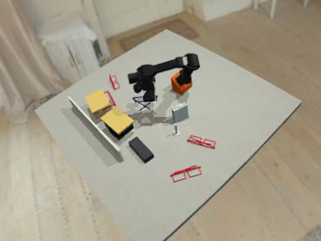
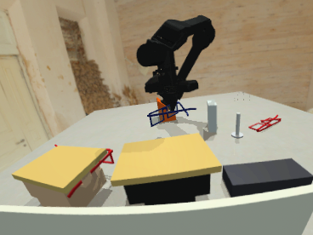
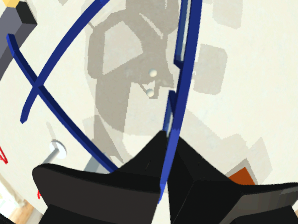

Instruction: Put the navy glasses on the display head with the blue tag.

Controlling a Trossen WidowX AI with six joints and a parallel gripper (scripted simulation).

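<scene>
My gripper tip is now 220 mm to the right of the small white post, 90 mm above it and 40 mm short of it. Also, from my gripper tip: dark case (250 mm ahead, 150 mm to the left, 100 mm below); then display head (270 mm to the right, 190 mm ahead, 60 mm below); then white block (170 mm to the left, 60 mm below, 60 mm behind).
</scene>
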